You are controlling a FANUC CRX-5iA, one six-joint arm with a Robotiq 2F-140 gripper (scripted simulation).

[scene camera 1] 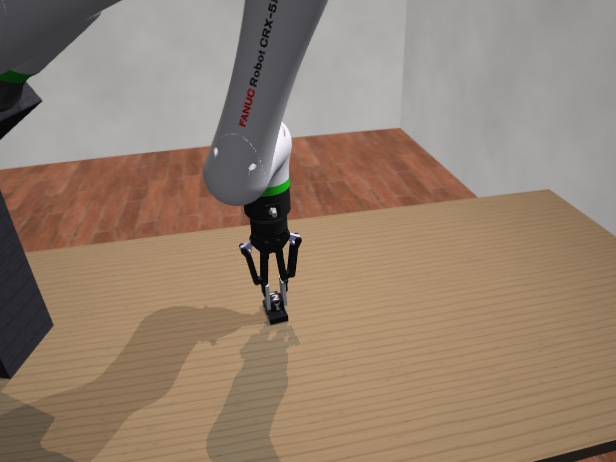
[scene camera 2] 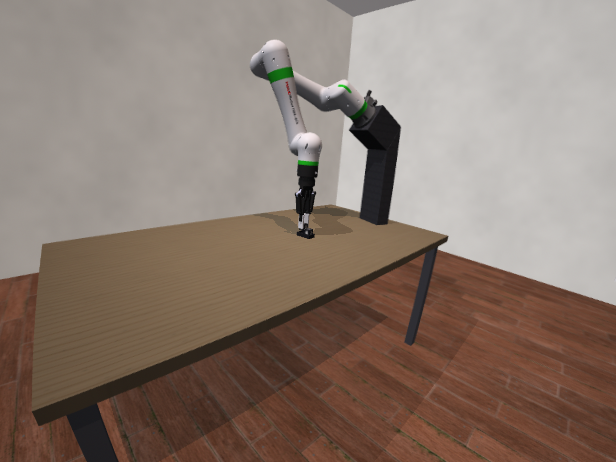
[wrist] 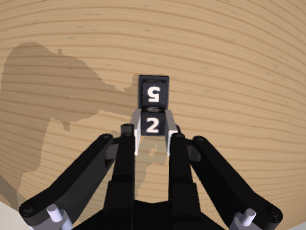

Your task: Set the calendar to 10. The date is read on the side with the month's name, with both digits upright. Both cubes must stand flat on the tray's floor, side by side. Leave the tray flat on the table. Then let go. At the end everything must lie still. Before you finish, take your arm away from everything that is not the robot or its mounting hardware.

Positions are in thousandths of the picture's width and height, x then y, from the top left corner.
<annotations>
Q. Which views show the gripper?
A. Scene camera 1, scene camera 2 and the wrist view: all of them.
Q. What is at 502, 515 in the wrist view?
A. A cube.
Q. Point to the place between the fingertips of the gripper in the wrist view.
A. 498, 520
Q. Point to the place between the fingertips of the gripper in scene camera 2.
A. At 493, 492
</annotations>
